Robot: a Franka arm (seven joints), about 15 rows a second.
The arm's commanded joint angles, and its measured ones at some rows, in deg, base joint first. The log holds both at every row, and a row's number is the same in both.
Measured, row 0:
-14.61, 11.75, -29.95, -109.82, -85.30, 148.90, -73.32
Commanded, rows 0 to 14:
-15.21, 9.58, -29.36, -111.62, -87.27, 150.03, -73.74
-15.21, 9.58, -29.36, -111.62, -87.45, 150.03, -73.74
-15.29, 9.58, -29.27, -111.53, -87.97, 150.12, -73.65
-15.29, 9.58, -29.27, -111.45, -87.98, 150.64, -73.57
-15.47, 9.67, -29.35, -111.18, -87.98, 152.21, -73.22
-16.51, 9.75, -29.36, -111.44, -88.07, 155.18, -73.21
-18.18, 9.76, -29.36, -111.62, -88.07, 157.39, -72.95
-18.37, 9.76, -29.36, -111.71, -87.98, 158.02, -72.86
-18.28, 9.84, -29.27, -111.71, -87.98, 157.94, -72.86
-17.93, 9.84, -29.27, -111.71, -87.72, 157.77, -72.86
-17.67, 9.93, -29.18, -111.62, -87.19, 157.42, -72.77
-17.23, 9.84, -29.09, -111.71, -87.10, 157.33, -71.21
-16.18, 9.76, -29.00, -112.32, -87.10, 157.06, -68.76
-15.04, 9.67, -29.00, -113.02, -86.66, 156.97, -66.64
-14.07, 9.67, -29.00, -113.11, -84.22, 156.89, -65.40
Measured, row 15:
-16.13, 11.57, -29.21, -110.47, -85.96, 157.04, -68.62
